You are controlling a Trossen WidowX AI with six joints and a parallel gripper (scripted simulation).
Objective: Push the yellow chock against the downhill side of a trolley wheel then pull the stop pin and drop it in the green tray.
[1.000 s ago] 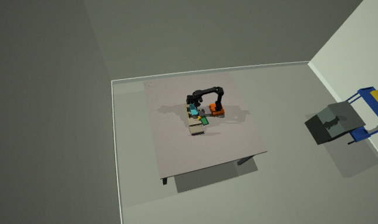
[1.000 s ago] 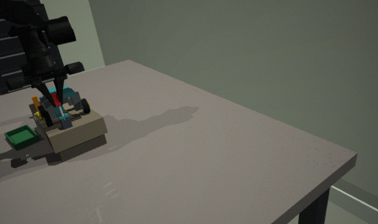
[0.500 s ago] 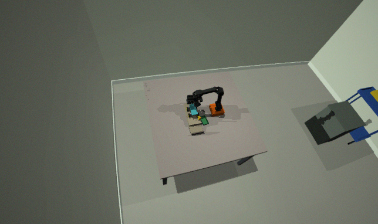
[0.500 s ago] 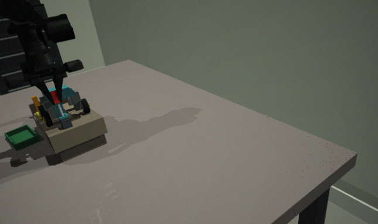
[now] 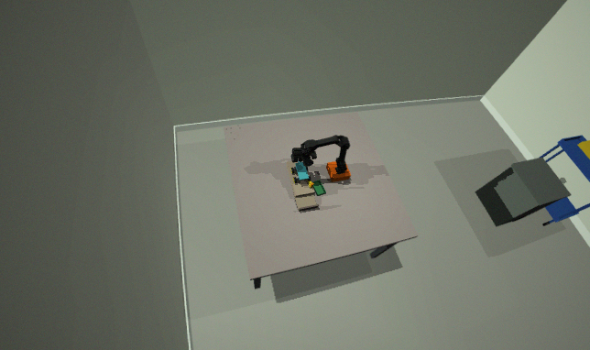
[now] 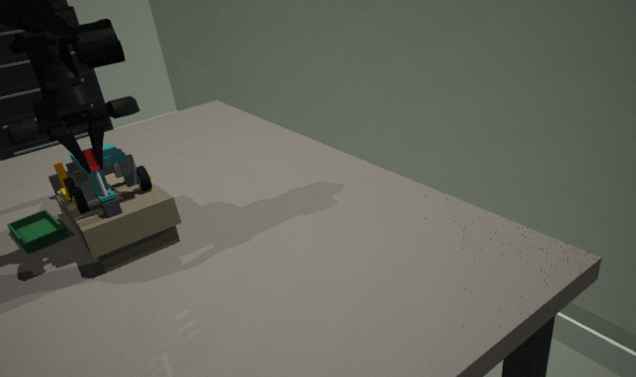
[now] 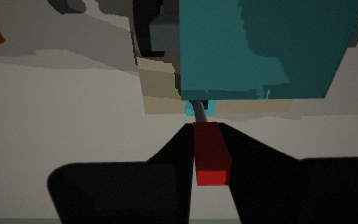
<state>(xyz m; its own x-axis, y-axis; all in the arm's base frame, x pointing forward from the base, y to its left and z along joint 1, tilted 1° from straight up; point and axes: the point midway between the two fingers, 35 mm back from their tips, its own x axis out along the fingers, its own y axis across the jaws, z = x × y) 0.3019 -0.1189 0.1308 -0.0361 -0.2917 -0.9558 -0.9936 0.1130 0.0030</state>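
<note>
Now: gripper tip 18 cm to the right of the yellow chock, 8 cm above it and 1 cm past it. Round my gripper tip: teal trolley (8 cm to the left, 5 cm below, 3 cm ahead); then red-headed stop pin (right at my gripper tip).
</note>
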